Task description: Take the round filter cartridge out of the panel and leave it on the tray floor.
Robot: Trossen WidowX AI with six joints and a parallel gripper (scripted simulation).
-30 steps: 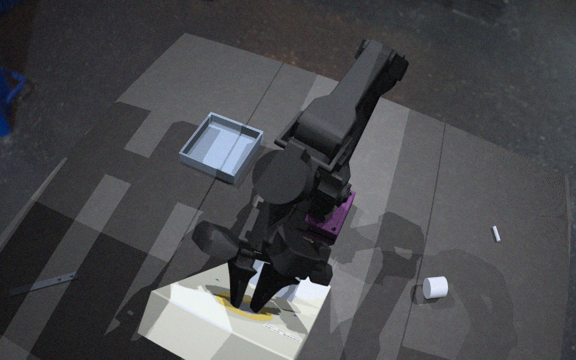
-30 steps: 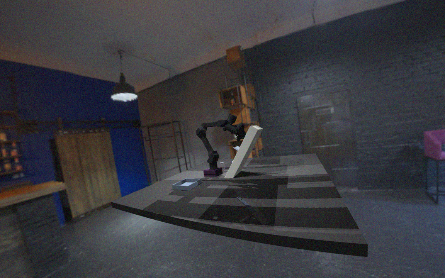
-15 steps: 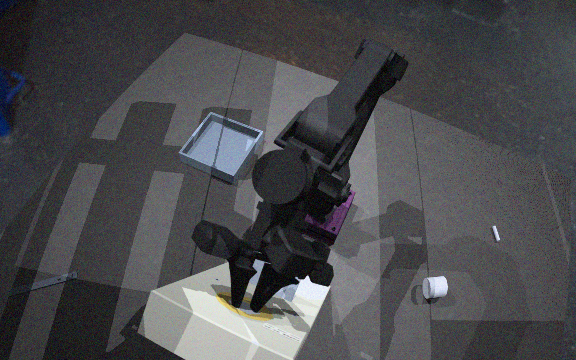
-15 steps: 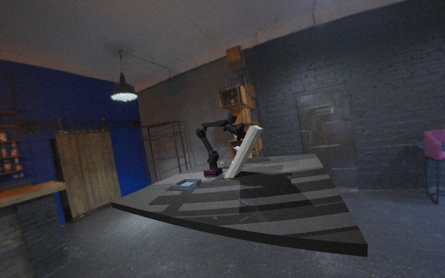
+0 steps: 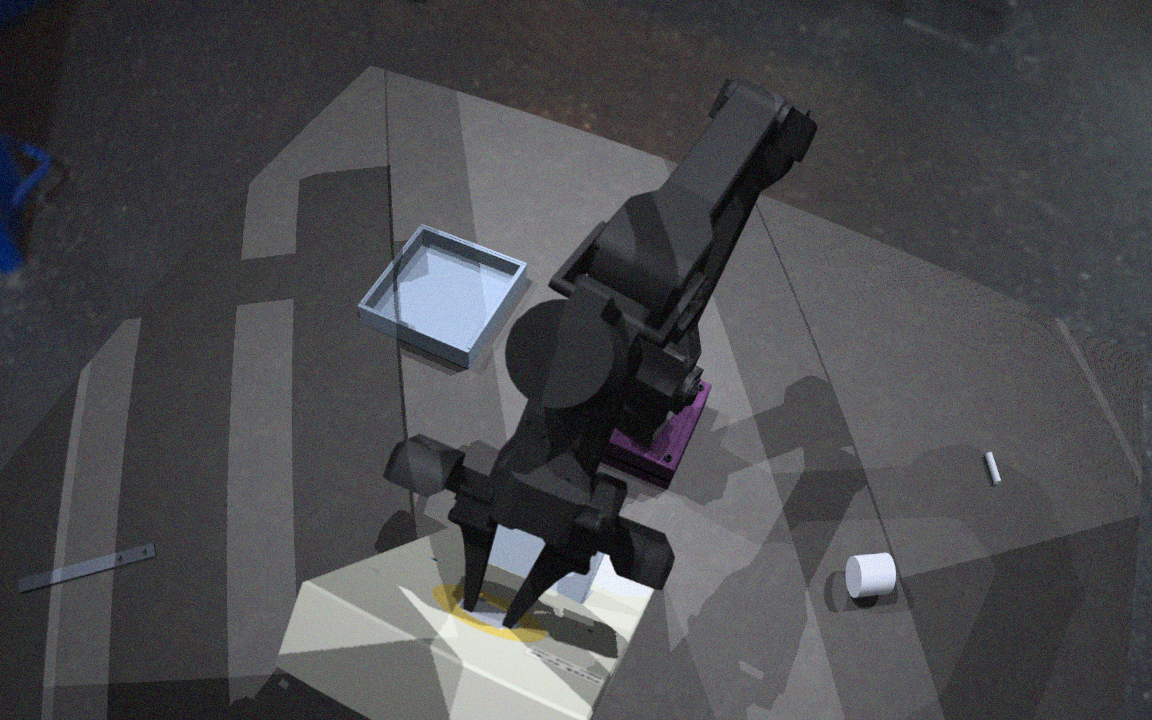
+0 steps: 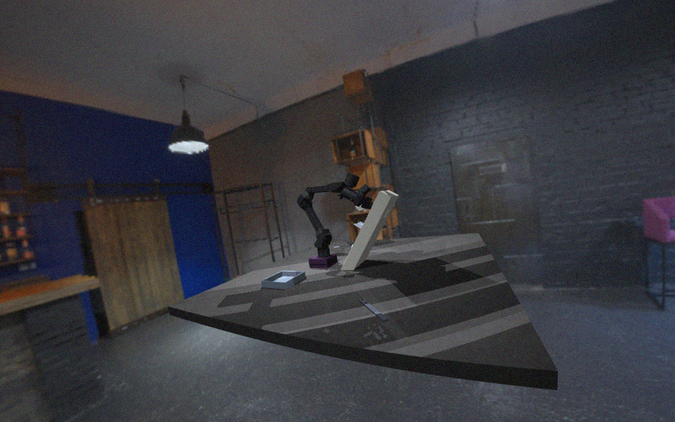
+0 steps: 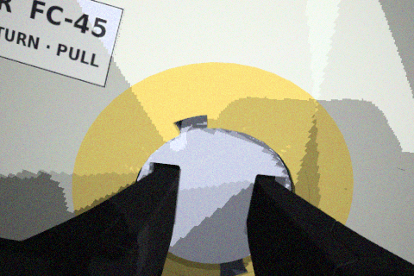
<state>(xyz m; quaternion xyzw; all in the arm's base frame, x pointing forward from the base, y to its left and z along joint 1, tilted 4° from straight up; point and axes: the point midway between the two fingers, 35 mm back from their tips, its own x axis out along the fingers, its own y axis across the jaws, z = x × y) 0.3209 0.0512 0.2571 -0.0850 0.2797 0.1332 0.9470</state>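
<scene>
The round filter cartridge is 10 mm below my gripper tip and 10 mm ahead of it. The rest, counted from my gripper tip: small white stick 570 mm behind, 310 mm to the left, 280 mm below; then light blue tray 360 mm to the right, 360 mm behind, 280 mm below.
</scene>
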